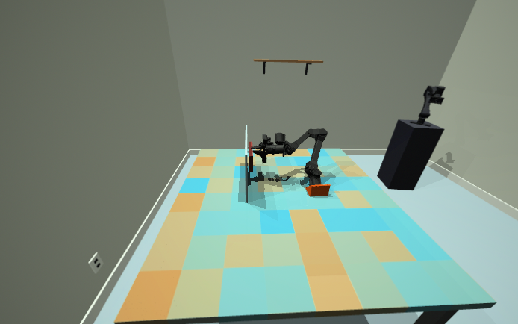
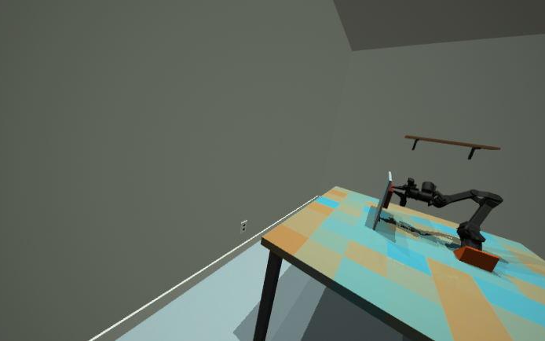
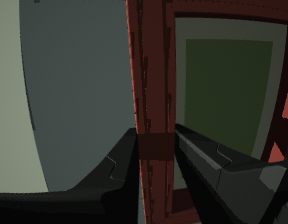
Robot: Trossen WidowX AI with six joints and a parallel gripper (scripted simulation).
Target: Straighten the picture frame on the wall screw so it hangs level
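My gripper tip is now 1 cm short of the picture frame and 5 cm above it. From my gripper tip the other things lie so: wall panel 2 cm ahead, 1 cm to the left, 7 cm below.
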